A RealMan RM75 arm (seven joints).
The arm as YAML. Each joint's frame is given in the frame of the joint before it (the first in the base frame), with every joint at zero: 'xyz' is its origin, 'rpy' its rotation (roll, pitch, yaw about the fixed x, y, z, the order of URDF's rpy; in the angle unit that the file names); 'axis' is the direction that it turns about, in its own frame. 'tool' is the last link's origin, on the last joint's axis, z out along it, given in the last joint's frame.
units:
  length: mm
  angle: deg
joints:
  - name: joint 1
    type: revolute
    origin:
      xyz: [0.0, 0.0, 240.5]
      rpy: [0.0, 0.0, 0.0]
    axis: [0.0, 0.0, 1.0]
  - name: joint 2
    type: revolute
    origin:
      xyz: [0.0, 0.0, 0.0]
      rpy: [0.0, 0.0, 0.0]
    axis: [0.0, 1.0, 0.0]
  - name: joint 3
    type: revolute
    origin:
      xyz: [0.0, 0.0, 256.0]
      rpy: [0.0, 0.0, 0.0]
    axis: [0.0, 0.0, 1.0]
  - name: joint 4
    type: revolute
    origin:
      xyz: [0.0, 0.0, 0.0]
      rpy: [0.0, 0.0, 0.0]
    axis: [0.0, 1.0, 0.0]
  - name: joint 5
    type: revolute
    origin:
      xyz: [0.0, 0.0, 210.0]
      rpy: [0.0, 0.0, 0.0]
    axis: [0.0, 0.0, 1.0]
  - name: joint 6
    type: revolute
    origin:
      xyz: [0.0, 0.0, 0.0]
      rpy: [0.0, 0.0, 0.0]
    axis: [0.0, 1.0, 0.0]
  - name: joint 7
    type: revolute
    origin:
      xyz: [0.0, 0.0, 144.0]
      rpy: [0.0, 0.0, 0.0]
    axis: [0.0, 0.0, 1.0]
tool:
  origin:
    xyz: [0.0, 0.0, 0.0]
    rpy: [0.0, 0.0, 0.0]
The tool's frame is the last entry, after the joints.
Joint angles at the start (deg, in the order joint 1, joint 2, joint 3, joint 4, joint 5, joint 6, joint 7):
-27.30 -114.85 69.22 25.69 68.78 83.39 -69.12
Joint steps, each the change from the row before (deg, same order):
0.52 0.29 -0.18 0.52 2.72 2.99 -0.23
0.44 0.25 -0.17 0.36 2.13 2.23 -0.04
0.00 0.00 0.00 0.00 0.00 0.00 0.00
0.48 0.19 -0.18 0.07 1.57 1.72 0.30
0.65 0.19 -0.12 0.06 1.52 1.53 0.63
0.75 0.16 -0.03 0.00 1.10 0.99 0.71
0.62 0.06 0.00 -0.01 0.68 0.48 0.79
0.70 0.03 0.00 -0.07 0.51 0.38 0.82
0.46 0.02 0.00 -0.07 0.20 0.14 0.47
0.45 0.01 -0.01 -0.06 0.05 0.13 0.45
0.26 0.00 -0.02 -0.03 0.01 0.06 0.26
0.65 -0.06 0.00 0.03 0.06 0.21 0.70
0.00 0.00 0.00 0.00 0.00 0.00 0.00
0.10 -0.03 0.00 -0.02 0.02 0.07 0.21
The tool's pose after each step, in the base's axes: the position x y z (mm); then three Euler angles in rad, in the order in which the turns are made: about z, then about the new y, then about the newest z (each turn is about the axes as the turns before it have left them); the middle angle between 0 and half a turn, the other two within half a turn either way. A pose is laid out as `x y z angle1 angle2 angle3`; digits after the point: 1 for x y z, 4 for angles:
-242.3 320.9 -10.2 0.5414 2.3020 -3.0357
-243.6 313.3 -10.1 0.4883 2.3269 -3.0670
-243.6 313.3 -10.1 0.4883 2.3269 -3.0670
-246.0 306.6 -10.1 0.4508 2.3438 -3.0899
-249.5 299.3 -10.2 0.4187 2.3609 -3.1069
-253.9 292.9 -10.4 0.4018 2.3745 -3.1152
-257.4 288.3 -10.8 0.3960 2.3832 -3.1137
-261.2 283.5 -11.3 0.3952 2.3894 -3.1103
-263.7 280.8 -11.6 0.3986 2.3920 -3.1068
-266.0 278.3 -11.6 0.4035 2.3919 -3.1020
-267.2 276.9 -11.6 0.4071 2.3915 -3.0987
-269.8 273.4 -11.8 0.4119 2.3903 -3.0913
-269.8 273.4 -11.8 0.4119 2.3903 -3.0913
-270.1 272.6 -12.0 0.4115 2.3897 -3.0898

